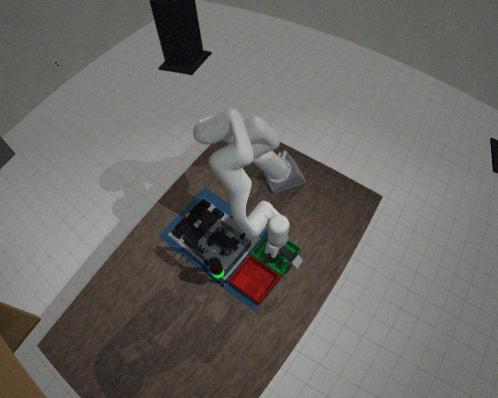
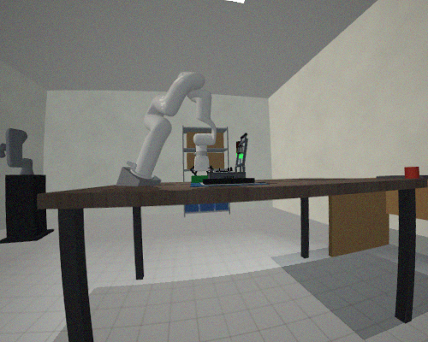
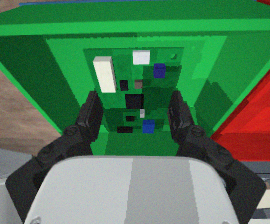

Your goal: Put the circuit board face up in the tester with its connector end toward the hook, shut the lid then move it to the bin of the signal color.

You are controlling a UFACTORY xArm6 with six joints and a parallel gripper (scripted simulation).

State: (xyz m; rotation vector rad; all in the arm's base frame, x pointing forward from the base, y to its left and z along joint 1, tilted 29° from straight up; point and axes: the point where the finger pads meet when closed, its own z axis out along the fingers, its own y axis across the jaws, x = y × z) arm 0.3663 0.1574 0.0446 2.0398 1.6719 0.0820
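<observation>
Right now the green bin is 1 cm below my hand. From my hand the other things lie so: red bin: 15 cm ahead, 4 cm to the right, 1 cm below; black latch block: 1 cm ahead, 15 cm to the right, 6 cm above; green circuit board: 1 cm below.
</observation>
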